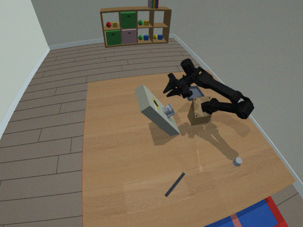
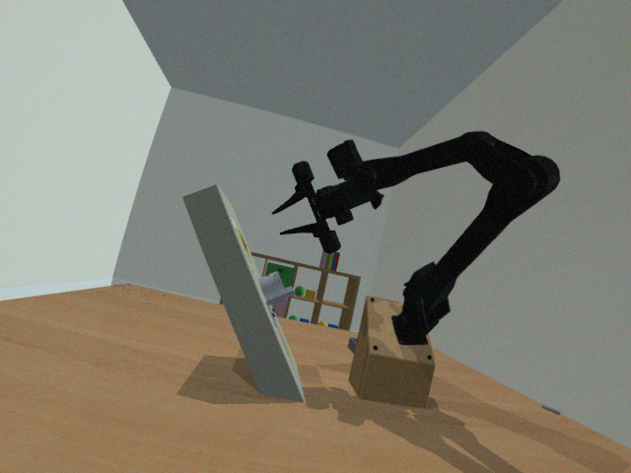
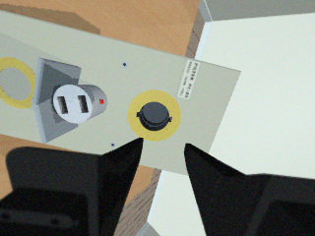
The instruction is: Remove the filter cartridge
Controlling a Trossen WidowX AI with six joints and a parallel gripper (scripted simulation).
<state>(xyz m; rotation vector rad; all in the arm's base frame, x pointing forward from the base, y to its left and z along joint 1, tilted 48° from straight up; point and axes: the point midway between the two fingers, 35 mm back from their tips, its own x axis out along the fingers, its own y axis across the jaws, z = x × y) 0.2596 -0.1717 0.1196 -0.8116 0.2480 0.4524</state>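
Right now my gripper tip is 12 cm above the round grey filter cartridge, 2 cm past it and 1 cm to the right of it. The rest, counted from my gripper tip: grey service panel 14 cm below, 2 cm ahead; then small grey bracket 15 cm below, 4 cm behind, 1 cm to the left; then grey-blue tray 40 cm behind, 28 cm below, 24 cm to the right.
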